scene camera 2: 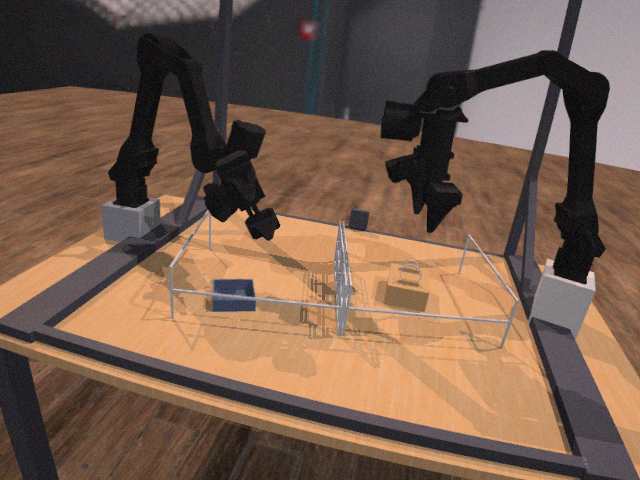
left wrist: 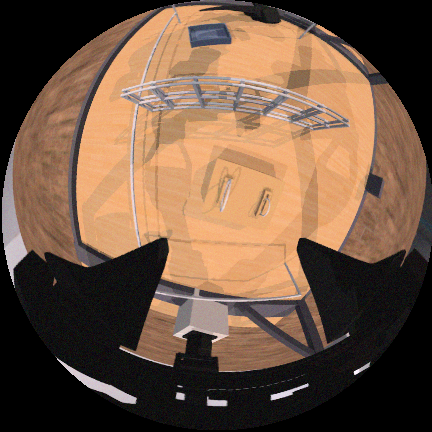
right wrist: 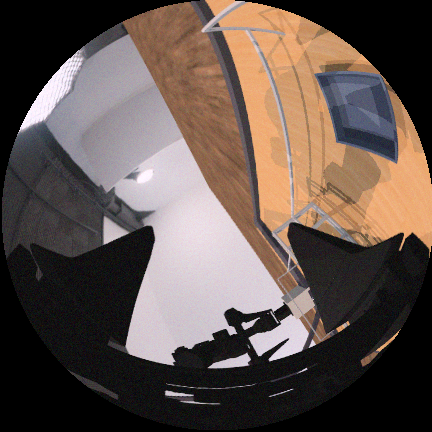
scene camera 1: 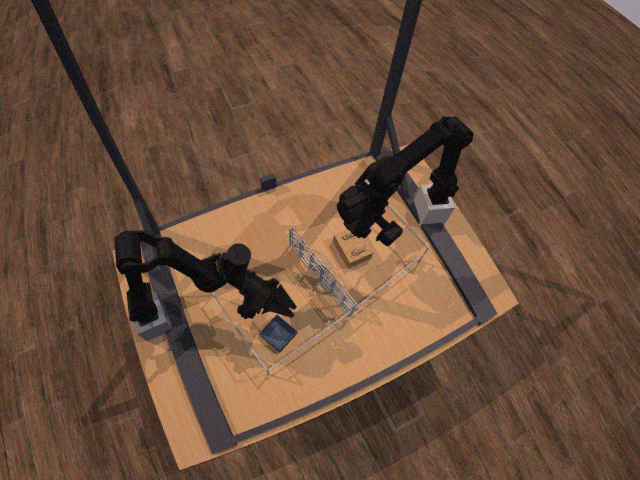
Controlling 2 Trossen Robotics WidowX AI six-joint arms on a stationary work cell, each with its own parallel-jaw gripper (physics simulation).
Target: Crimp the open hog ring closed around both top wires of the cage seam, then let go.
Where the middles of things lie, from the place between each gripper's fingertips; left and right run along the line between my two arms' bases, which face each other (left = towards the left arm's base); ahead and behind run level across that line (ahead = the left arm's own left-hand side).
The tan block [scene camera 2: 406, 293] lies 150 mm below my left hand and 30 mm behind it. Also, from my left hand: dark blue tray [scene camera 2: 240, 287] (330 mm to the right, 170 mm below, 140 mm ahead).
My right gripper is now 160 mm above the dark blue tray, 50 mm to the left of it and 10 mm past it. Also, from my right hand: tan block: 280 mm to the left, 170 mm behind, 150 mm below.
